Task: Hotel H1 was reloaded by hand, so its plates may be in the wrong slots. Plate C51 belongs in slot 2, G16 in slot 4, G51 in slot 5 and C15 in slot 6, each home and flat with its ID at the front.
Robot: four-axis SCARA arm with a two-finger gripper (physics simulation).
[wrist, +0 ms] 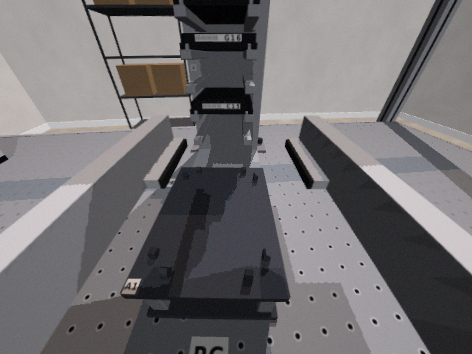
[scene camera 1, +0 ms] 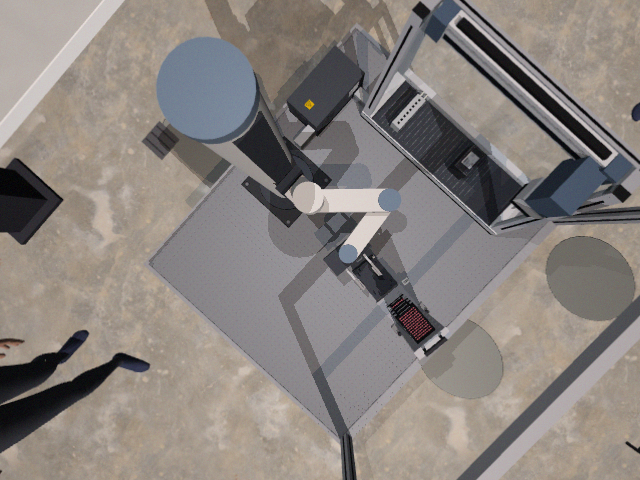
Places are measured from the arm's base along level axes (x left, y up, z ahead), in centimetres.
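Where they show: gripper, between the fingertips: (wrist: 236, 130) (scene camera 1: 372, 281).
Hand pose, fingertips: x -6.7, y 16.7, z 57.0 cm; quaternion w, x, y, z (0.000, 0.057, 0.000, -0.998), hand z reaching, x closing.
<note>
Each offset is from my fingertips to the top centre of the thing. "spot": to the spot under its first point. Level surfaces: height alone.
The hotel H1 {spot: dz +25.4, dx -1.3, dy +1.3 cm} (wrist: 227, 72) rises ahead in the wrist view. Plate G16 {dz +19.0, dx -0.2, dy +5.9 cm} (wrist: 218, 38) lies flat with its ID facing the camera. Plate C15 {dz +19.0, dx -0.2, dy -1.2 cm} (wrist: 221, 106) lies flat lower down, also ID forward, with one vacant pair of brackets between them and another below C15. In the scene view a plate with red wells {dz +19.0, dx -0.2, dy +13.0 cm} (scene camera 1: 413, 321) lies on top of the hotel; its ID is unreadable. C51 and G51 cannot be identified. My gripper (scene camera 1: 371, 281) (wrist: 236, 130) is shut with nothing between its fingers, above the dark regrip stand and pointing at the hotel.
The regrip stand (wrist: 215, 235) has corner pegs, an A1 mark and an RG label beside it. A dark box with a yellow label {spot: dz -68.1, dx +46.4, dy -3.9 cm} (scene camera 1: 326, 88) stands behind the arm. A framed gantry deck {dy -10.5 cm} (scene camera 1: 439, 149) stands at the upper right. A person's legs show at lower left.
</note>
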